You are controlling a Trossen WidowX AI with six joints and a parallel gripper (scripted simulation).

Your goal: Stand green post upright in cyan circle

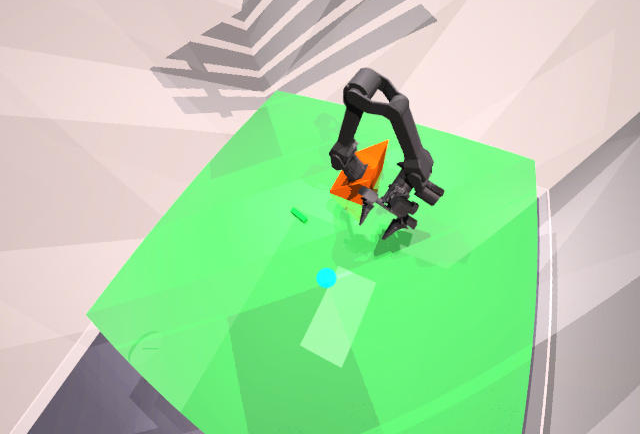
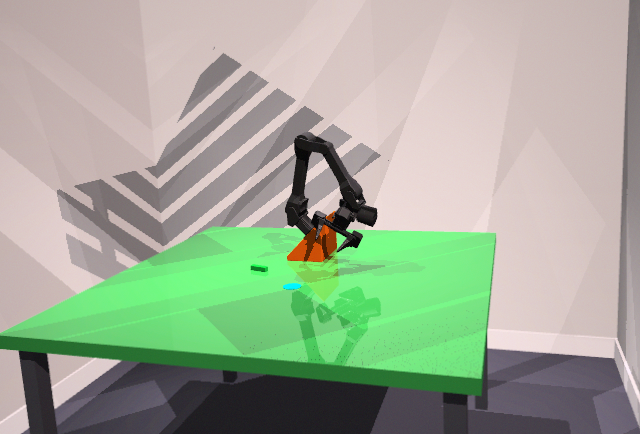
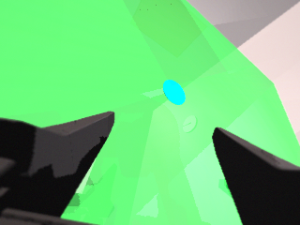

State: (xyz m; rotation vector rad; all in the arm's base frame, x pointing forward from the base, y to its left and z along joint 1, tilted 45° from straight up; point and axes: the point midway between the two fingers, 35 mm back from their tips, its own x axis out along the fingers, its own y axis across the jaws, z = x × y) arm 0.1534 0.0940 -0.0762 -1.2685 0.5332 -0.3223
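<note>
Now: the green post 25 cm to the right of my gripper tip and 9 cm below it. Round my gripper tip: cyan circle 15 cm ahead, 10 cm below, 7 cm to the right.
</note>
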